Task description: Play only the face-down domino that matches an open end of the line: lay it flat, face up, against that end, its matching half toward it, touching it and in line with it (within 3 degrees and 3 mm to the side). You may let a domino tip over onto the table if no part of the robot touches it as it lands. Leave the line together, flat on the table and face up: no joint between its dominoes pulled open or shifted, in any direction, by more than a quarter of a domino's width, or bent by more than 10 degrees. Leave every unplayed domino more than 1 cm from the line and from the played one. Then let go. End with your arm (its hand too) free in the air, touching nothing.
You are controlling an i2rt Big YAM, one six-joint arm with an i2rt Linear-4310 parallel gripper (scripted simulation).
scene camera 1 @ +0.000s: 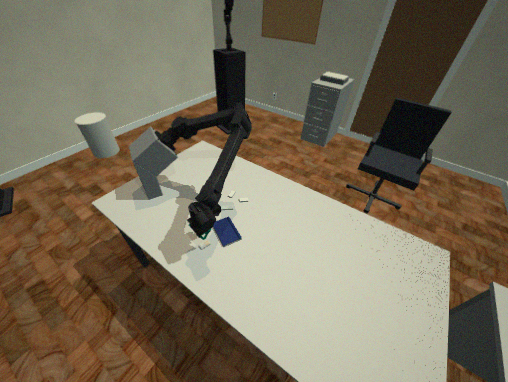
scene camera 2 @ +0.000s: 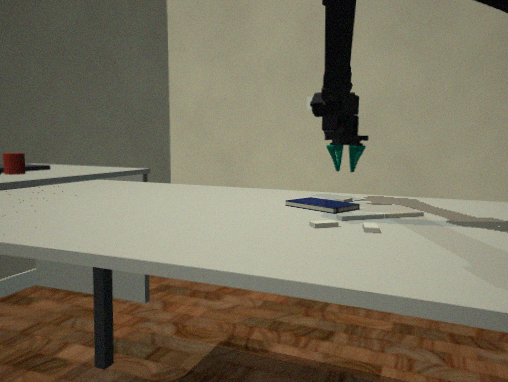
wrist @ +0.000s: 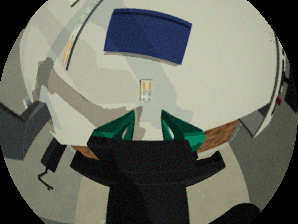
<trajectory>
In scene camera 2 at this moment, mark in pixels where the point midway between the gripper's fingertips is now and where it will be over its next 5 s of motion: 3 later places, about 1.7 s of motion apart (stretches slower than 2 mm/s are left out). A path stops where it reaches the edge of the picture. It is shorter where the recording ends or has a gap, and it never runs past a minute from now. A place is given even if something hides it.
My gripper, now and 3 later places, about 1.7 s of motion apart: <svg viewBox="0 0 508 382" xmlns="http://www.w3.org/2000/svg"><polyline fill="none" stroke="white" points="345,171 337,184 342,193 343,201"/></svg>
</trajectory>
